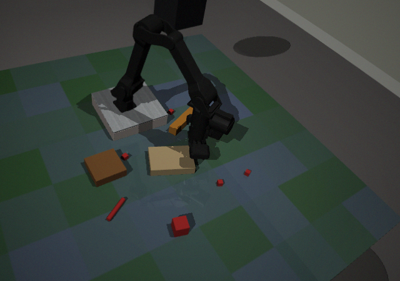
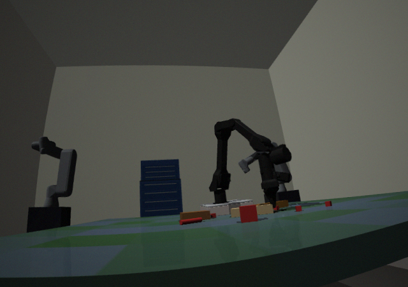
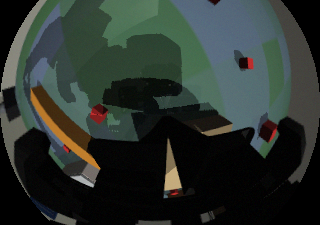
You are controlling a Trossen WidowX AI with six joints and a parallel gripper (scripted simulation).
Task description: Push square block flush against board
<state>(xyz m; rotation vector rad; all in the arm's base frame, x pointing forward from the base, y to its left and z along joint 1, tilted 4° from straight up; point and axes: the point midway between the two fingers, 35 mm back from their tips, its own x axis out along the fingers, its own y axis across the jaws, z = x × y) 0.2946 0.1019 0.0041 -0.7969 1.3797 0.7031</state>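
Now: the tan flat slab 10 mm behind my gripper tip and 90 mm to the right of it. The rest, counted from my gripper tip: brown square block (100 mm behind, 290 mm to the right); then red rod (50 mm ahead, 330 mm to the right, 10 mm below); then long orange bar (160 mm behind, 100 mm to the left).
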